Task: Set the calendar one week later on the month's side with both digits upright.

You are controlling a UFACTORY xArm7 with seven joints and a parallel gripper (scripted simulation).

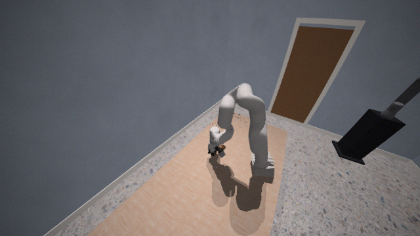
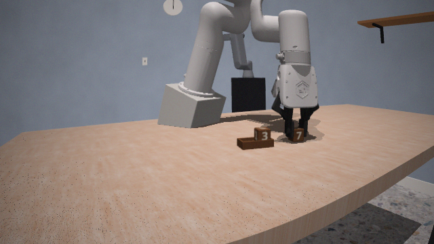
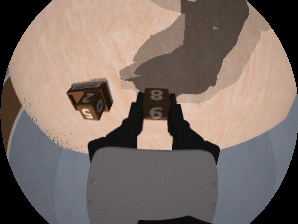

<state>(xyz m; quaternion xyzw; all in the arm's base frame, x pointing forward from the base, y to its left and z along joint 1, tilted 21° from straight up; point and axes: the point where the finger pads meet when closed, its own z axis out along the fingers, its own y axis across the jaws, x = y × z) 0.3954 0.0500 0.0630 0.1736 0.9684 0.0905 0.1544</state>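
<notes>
My gripper is now 1 cm above the cube. Round my hand: brown wooden tray 10 cm to the right, 4 cm behind, 2 cm below.
</notes>
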